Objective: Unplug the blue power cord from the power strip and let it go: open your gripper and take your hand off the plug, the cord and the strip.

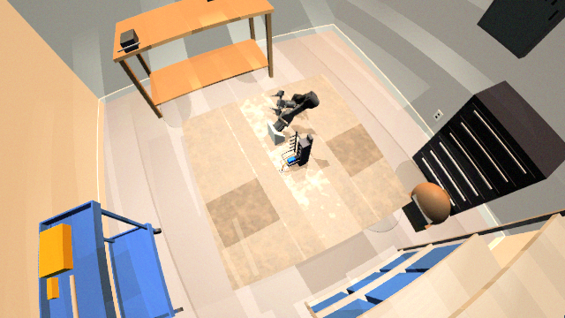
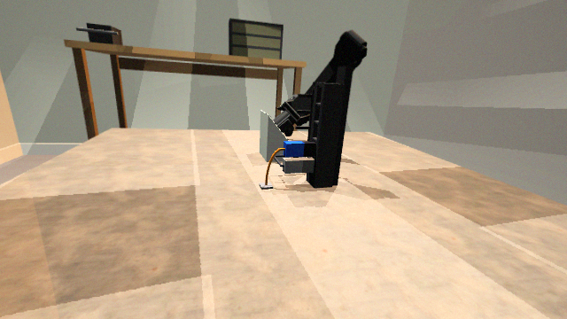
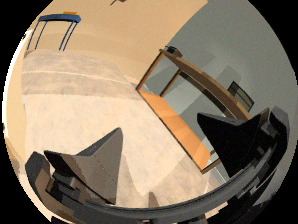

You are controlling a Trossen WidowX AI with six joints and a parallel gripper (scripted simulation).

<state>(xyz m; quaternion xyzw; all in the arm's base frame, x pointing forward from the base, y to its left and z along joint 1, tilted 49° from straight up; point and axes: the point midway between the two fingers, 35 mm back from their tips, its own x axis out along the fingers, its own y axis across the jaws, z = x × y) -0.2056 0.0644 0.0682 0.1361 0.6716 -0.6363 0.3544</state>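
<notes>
Right now the blue plug is 49 cm ahead of my gripper tip and 10 cm to the right of it.
</notes>
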